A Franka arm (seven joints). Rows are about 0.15 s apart.
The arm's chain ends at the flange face. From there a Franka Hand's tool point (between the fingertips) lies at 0.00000 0.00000 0.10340 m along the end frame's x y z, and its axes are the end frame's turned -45 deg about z.
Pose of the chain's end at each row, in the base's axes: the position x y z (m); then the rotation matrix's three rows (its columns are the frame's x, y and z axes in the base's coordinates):
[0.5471 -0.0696 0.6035], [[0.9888 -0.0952 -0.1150], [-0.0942 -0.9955 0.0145], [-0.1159 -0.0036 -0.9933]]
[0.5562 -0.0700 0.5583], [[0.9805 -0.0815 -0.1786], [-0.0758 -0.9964 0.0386], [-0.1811 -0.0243 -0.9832]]
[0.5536 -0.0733 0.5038], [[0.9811 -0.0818 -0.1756], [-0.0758 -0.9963 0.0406], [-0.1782 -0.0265 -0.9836]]
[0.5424 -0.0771 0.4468], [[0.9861 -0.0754 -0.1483], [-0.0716 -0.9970 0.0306], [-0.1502 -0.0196 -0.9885]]
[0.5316 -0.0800 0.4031], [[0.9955 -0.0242 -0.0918], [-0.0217 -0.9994 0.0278], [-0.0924 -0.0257 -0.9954]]
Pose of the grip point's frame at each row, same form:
[0.5352 -0.0681 0.5008], [[0.7665 0.6319 -0.1150], [0.6373 -0.7705 0.0145], [-0.0794 -0.0845 -0.9933]]
[0.5377 -0.0660 0.4566], [[0.7509 0.6357 -0.1786], [0.6510 -0.7582 0.0386], [-0.1109 -0.1452 -0.9832]]
[0.5354 -0.0691 0.4021], [[0.7516 0.6359 -0.1756], [0.6509 -0.7581 0.0406], [-0.1073 -0.1447 -0.9836]]
[0.5271 -0.0739 0.3446], [[0.7506 0.6440 -0.1483], [0.6544 -0.7556 0.0306], [-0.0923 -0.1201 -0.9885]]
[0.5221 -0.0771 0.3002], [[0.7210 0.6868 -0.0918], [0.6913 -0.7220 0.0278], [-0.0472 -0.0835 -0.9954]]

